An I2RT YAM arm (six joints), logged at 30 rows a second.
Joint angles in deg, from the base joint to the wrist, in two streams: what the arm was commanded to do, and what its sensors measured. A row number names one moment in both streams.
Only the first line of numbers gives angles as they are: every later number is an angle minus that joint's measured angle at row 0.
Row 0, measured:
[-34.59 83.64 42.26 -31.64 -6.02 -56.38]
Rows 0 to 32, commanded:
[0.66 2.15 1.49 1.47 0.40 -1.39]
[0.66 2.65 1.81 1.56 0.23 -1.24]
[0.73 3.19 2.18 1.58 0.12 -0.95]
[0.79 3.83 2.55 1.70 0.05 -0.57]
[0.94 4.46 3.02 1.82 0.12 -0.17]
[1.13 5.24 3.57 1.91 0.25 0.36]
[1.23 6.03 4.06 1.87 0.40 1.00]
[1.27 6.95 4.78 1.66 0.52 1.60]
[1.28 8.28 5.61 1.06 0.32 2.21]
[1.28 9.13 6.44 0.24 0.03 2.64]
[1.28 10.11 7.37 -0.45 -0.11 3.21]
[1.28 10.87 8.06 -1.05 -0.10 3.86]
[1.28 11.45 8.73 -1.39 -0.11 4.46]
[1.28 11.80 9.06 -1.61 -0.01 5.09]
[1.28 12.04 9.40 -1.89 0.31 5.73]
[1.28 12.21 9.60 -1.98 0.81 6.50]
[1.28 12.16 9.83 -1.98 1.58 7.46]
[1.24 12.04 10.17 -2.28 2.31 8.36]
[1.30 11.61 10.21 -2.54 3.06 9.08]
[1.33 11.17 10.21 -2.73 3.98 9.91]
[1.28 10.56 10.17 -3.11 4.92 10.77]
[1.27 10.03 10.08 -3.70 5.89 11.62]
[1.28 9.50 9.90 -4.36 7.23 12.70]
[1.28 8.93 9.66 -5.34 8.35 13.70]
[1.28 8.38 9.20 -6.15 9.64 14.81]
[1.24 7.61 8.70 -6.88 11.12 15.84]
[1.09 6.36 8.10 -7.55 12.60 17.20]
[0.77 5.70 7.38 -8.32 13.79 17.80]
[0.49 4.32 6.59 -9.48 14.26 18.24]
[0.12 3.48 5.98 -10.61 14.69 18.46]
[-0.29 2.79 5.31 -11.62 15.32 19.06]
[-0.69 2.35 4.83 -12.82 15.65 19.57]
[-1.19 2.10 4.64 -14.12 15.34 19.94]
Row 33, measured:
[0.02 4.37 6.05 -6.99 11.78 15.85]
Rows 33 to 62, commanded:
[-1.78 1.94 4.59 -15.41 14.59 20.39]
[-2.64 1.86 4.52 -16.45 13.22 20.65]
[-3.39 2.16 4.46 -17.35 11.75 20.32]
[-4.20 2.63 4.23 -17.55 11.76 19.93]
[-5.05 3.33 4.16 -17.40 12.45 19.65]
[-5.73 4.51 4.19 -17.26 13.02 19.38]
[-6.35 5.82 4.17 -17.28 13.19 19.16]
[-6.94 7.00 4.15 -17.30 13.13 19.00]
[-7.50 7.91 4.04 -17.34 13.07 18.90]
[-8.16 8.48 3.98 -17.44 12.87 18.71]
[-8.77 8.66 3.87 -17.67 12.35 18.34]
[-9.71 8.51 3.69 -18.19 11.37 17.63]
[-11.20 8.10 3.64 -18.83 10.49 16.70]
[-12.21 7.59 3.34 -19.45 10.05 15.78]
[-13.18 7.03 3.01 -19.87 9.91 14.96]
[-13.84 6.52 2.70 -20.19 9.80 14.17]
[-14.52 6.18 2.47 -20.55 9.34 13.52]
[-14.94 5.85 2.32 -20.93 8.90 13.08]
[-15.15 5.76 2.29 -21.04 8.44 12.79]
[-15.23 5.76 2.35 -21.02 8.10 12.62]
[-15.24 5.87 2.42 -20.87 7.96 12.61]
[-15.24 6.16 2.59 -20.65 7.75 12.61]
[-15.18 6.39 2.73 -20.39 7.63 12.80]
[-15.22 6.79 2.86 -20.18 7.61 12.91]
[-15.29 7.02 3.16 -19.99 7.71 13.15]
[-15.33 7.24 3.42 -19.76 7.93 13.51]
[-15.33 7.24 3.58 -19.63 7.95 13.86]
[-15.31 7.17 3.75 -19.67 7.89 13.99]
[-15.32 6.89 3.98 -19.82 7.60 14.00]
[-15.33 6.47 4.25 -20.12 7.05 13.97]
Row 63, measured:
[-14.71 5.09 4.74 -19.36 7.45 14.03]
